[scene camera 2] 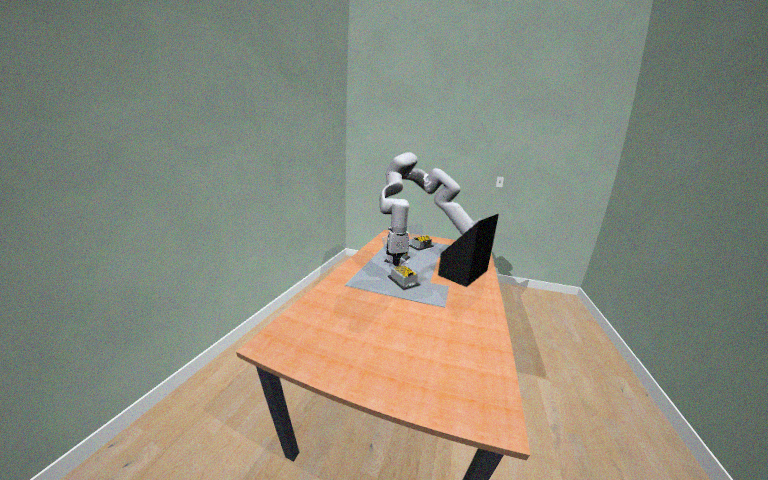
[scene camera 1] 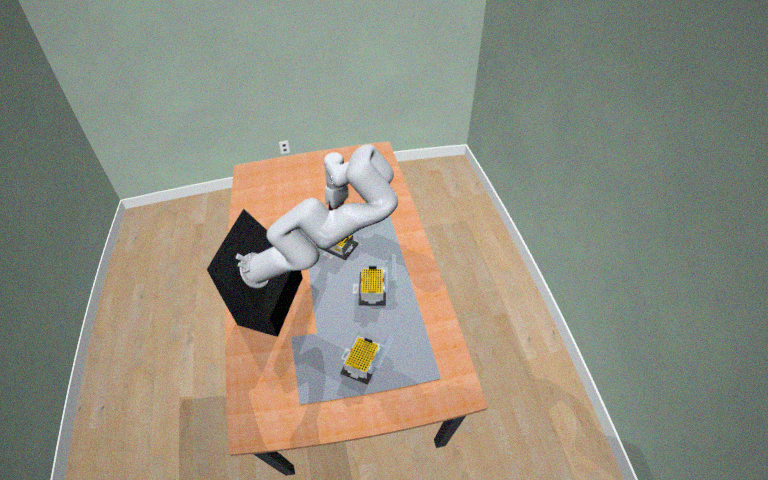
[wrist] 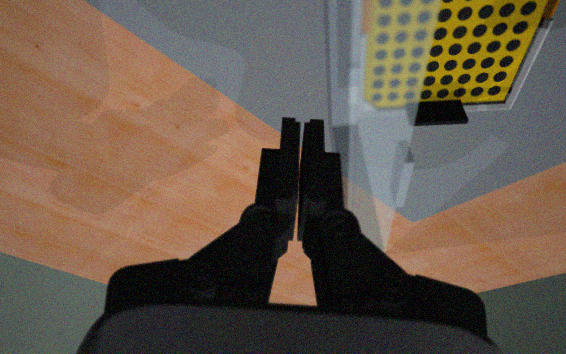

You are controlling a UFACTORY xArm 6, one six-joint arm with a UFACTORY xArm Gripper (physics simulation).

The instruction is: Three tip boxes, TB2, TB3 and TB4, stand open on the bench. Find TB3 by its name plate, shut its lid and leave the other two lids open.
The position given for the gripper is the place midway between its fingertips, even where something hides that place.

In view: the gripper (wrist: 300, 143) and a grey mat (scene camera 1: 339, 318).
The grey mat is seen too in the wrist view (wrist: 274, 66).
